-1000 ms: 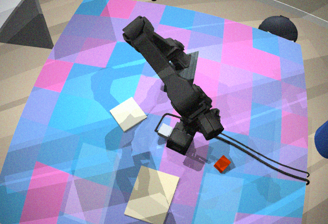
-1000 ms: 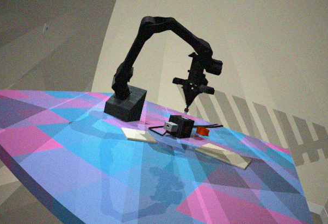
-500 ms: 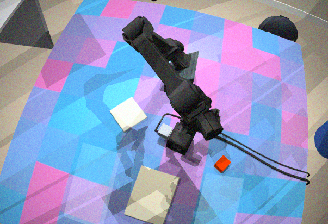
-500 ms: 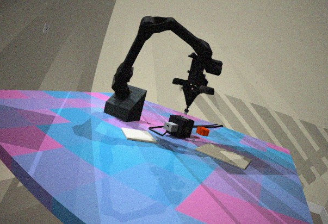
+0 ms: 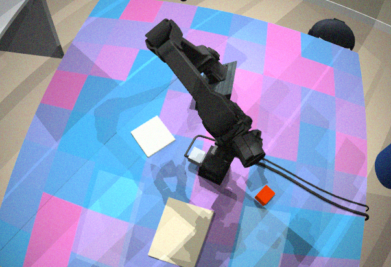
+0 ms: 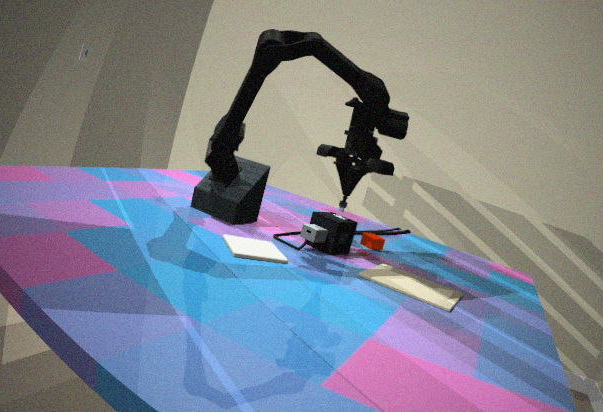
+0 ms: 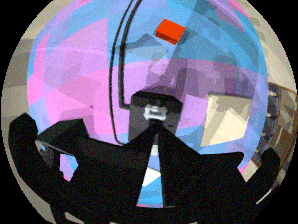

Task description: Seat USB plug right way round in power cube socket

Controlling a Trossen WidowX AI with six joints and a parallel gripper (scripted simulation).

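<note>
My gripper tip is 60 mm above the usb socket. From my gripper tip the other things lie so: cream board 220 mm ahead, 120 mm below, 70 mm to the right; usb plug 20 mm below; orange block 160 mm to the left, 110 mm below, 50 mm ahead.
</note>
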